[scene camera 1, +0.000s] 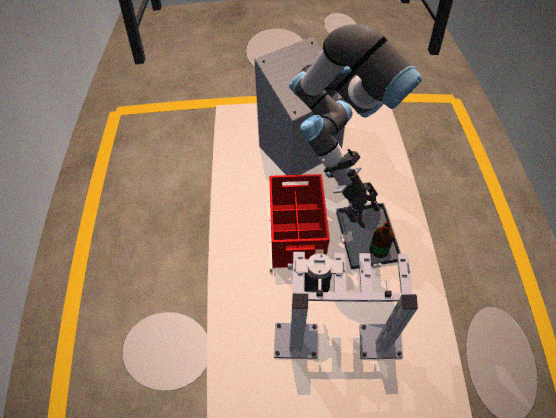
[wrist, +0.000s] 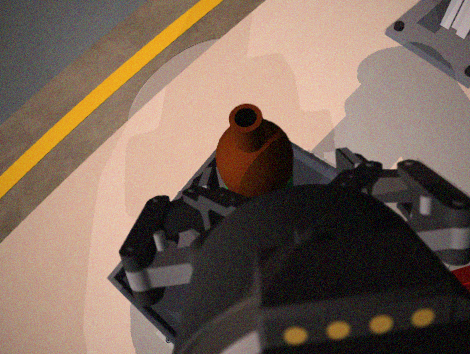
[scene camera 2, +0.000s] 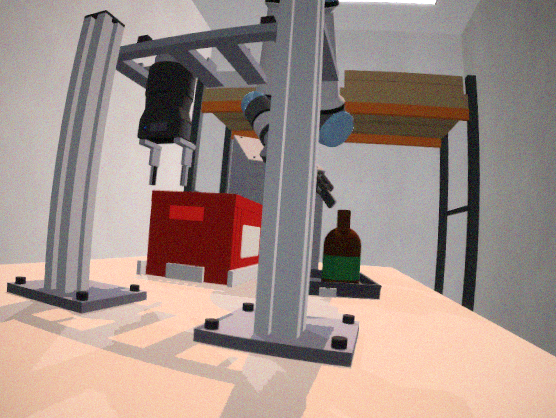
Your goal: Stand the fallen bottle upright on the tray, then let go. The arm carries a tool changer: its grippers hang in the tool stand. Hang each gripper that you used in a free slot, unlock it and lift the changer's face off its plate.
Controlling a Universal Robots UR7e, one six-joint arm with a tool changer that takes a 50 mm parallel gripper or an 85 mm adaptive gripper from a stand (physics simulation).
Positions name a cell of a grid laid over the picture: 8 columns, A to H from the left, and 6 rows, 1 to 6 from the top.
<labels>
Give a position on a parallel gripper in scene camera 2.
C2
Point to a tool stand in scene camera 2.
E5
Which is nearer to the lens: the brown bottle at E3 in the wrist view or the adaptive gripper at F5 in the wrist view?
The adaptive gripper.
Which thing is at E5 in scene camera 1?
A tool stand.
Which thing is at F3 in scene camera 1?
An adaptive gripper.
</labels>
